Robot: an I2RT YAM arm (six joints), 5 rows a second.
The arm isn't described. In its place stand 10 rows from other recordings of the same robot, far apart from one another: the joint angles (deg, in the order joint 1, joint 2, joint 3, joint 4, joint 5, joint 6), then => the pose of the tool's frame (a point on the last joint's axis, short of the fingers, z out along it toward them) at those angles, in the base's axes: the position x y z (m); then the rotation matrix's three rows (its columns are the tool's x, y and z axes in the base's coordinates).
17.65 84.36 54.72 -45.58 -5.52 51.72 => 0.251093, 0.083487, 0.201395; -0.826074, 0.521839, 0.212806; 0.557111, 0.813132, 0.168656; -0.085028, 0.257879, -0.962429
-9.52 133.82 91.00 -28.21 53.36 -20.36 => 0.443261, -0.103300, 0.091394; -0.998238, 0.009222, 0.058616; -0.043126, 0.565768, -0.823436; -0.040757, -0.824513, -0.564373
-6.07 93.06 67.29 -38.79 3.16 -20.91 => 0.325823, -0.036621, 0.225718; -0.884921, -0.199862, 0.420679; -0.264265, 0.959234, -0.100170; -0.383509, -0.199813, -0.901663
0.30 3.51 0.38 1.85 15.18 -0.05 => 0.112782, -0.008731, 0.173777; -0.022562, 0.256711, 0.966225; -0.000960, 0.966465, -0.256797; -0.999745, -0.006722, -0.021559
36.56 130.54 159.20 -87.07 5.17 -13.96 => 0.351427, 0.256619, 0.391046; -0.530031, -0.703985, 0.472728; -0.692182, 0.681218, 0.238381; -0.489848, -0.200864, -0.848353
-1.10 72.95 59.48 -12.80 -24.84 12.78 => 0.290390, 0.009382, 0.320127; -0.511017, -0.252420, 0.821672; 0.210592, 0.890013, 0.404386; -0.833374, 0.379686, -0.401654
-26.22 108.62 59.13 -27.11 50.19 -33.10 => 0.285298, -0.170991, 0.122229; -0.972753, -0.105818, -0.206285; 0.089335, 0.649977, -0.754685; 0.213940, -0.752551, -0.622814
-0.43 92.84 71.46 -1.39 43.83 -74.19 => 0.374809, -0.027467, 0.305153; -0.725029, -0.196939, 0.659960; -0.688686, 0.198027, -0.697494; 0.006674, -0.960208, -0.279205
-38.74 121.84 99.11 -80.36 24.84 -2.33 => 0.290434, -0.252188, 0.194907; -0.779169, 0.462388, -0.423195; 0.577825, 0.791516, -0.199047; 0.242929, -0.399624, -0.883904
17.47 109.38 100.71 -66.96 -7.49 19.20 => 0.366777, 0.120299, 0.279048; -0.980667, -0.006349, 0.195582; 0.033189, 0.979597, 0.198211; -0.192850, 0.200870, -0.960448
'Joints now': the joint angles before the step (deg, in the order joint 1, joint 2, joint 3, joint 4, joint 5, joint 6). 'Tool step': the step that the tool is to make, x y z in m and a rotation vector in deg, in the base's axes. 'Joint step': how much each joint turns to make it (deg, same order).
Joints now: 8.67, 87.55, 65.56, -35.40, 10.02, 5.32
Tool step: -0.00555, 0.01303, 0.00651, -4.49, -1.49, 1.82
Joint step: 3.01, -1.21, 0.00, -0.19, 4.57, -1.60
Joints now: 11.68, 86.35, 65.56, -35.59, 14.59, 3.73
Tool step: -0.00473, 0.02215, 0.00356, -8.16, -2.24, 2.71
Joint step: 5.03, -0.24, 0.00, 0.89, 8.30, -3.00
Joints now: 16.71, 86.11, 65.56, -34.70, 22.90, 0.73
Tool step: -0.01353, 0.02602, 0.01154, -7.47, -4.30, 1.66
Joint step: 6.34, -1.75, 0.00, 0.38, 9.62, -1.33
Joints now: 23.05, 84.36, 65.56, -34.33, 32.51, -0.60
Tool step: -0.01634, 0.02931, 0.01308, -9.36, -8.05, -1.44
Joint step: 7.63, -1.23, 0.00, 2.09, 15.01, -0.53
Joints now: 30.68, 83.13, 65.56, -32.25, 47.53, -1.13
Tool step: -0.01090, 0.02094, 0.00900, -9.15, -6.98, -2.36
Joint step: 5.37, 0.00, 0.00, 3.53, 13.71, -3.32
